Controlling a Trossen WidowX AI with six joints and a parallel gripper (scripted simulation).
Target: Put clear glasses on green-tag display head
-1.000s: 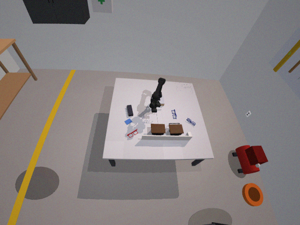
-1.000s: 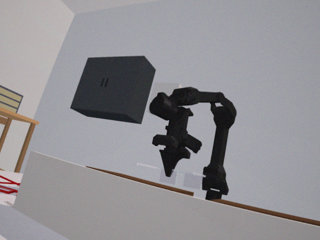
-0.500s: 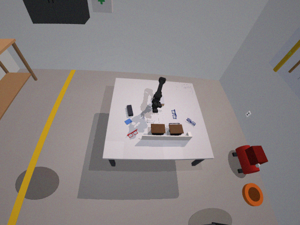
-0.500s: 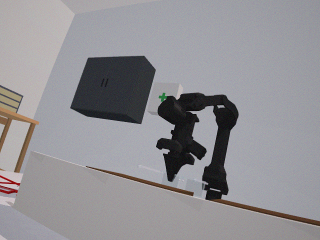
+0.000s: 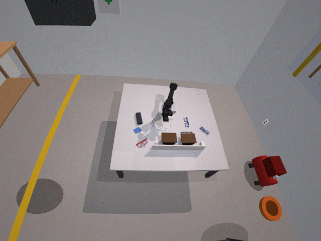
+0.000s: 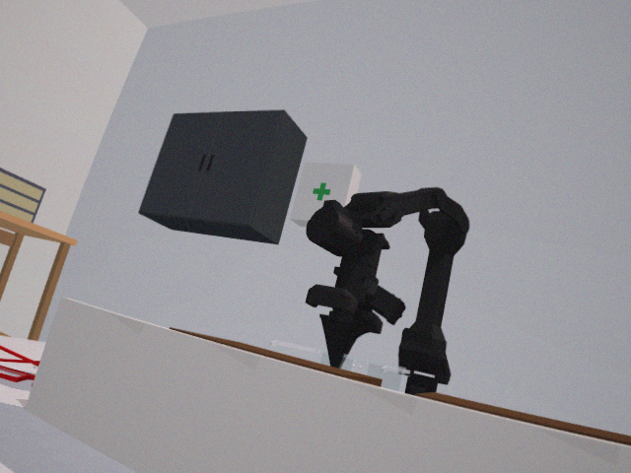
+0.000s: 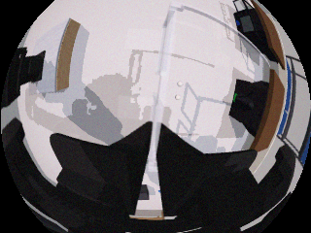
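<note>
The display head is 22 cm ahead of my gripper tip, 4 cm to the left of it and 4 cm below it. From my gripper tip the other things lie so: black case 5 cm behind, 31 cm to the right, 8 cm below; then grey piece 4 cm ahead, 12 cm to the right, 8 cm below; then blue cloth 11 cm ahead, 32 cm to the right, 10 cm below.
</note>
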